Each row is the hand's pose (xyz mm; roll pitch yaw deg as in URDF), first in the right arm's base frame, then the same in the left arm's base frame.
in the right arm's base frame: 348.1 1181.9 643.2 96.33 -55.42 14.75
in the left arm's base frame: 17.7 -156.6 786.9 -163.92 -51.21 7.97
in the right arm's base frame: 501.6 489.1 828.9 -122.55 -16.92 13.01
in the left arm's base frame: 659.8 -73.2 442.4 -65.33 -41.14 63.13
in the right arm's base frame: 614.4 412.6 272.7 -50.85 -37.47 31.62
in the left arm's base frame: 378.9 292.6 103.0 33.38 -63.94 40.62
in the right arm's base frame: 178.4 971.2 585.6 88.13 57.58 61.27
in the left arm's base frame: 69.2 -267.8 538.9 90.45 3.17 143.00
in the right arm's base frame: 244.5 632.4 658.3 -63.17 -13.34 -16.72
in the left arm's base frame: 368.4 -226.4 356.7 -6.89 -15.08 48.73
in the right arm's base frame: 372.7 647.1 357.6 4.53 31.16 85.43
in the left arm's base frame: 199.6 27.6 238.1 -13.85 -20.34 163.90
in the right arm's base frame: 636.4 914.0 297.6 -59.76 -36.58 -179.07
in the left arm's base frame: 61.6 274.1 492.2 -106.40 -2.98 -81.33
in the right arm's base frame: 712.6 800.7 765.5 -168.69 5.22 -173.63
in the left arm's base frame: 472.6 126.2 708.5 139.42 29.03 -109.87
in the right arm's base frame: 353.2 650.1 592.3 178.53 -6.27 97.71
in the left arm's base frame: 346.9 -100.5 369.9 136.77 -47.49 -161.00
